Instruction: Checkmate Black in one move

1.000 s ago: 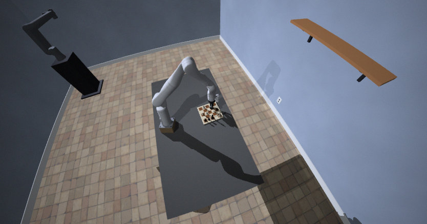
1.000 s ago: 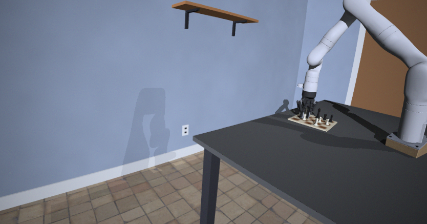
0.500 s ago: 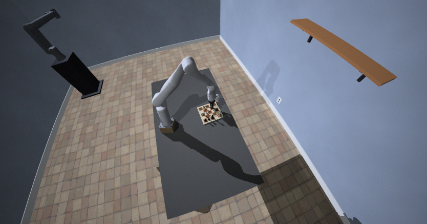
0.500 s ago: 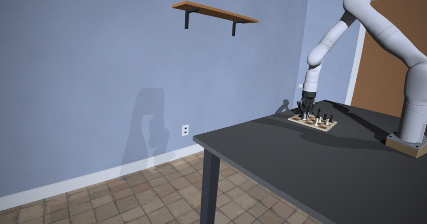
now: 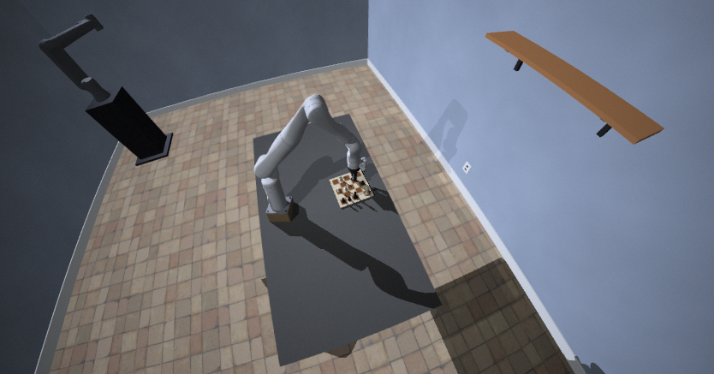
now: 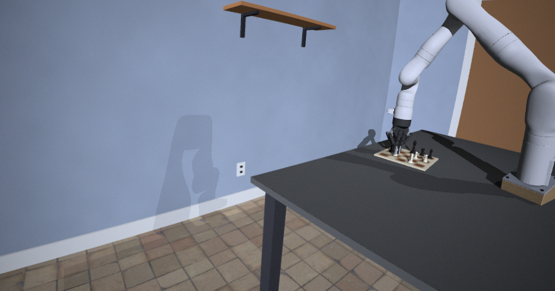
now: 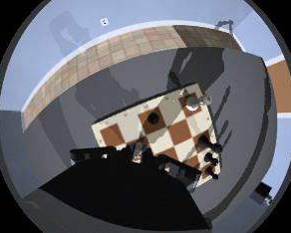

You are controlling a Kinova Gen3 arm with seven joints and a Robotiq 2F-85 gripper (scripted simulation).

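My hand is 4 cm short of the tall white piece and 12 cm to the left of it. From my hand the other things lie so: tall black piece: 4 cm behind, 12 cm to the right; then chessboard: 4 cm behind, 4 cm to the right, 3 cm below.
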